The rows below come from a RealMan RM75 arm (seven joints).
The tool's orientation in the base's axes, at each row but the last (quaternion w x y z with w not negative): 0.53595, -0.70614, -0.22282, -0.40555; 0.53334, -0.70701, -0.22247, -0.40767; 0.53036, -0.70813, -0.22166, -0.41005; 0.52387, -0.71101, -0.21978, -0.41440; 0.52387, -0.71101, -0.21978, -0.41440; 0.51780, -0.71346, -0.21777, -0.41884; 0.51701, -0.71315, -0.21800, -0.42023
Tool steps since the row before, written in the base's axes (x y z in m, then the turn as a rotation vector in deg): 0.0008, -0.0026, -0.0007, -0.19, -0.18, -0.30; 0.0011, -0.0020, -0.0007, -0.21, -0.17, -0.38; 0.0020, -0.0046, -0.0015, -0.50, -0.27, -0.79; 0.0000, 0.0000, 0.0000, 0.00, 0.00, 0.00; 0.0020, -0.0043, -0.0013, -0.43, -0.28, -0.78; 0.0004, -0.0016, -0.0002, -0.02, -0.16, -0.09; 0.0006, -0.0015, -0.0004, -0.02, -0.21, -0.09
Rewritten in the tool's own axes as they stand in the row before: 0.0002, 0.0019, -0.0021, -0.33, 0.09, -0.20; 0.0003, 0.0019, -0.0014, -0.41, 0.12, -0.19; 0.0005, 0.0039, -0.0034, -0.89, 0.17, -0.34; 0.0000, 0.0000, 0.0000, 0.00, 0.00, 0.00; 0.0006, 0.0037, -0.0031, -0.85, 0.22, -0.33; 0.0003, 0.0010, -0.0013, -0.07, 0.09, -0.14; 0.0002, 0.0012, -0.0011, -0.06, 0.11, -0.19
